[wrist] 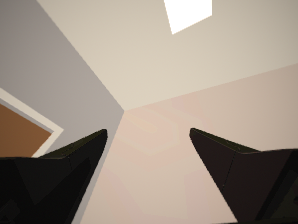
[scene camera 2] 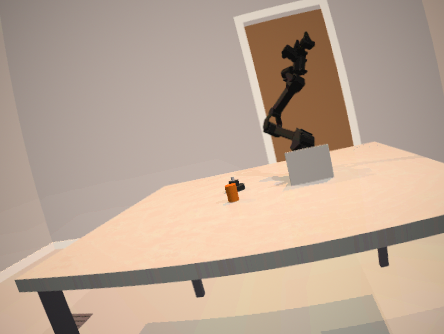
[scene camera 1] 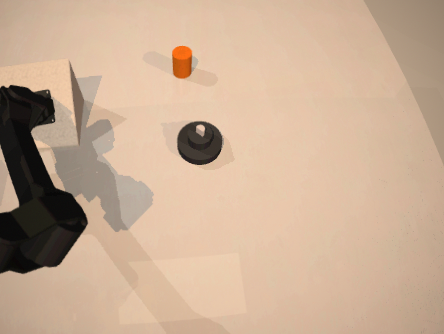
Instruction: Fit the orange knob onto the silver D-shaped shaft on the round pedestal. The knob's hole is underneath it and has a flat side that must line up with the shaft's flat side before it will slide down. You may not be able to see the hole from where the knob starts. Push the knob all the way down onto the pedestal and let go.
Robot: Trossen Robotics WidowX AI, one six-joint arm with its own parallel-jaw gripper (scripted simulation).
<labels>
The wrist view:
gripper: 149, 132
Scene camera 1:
round pedestal: 199, 142
</labels>
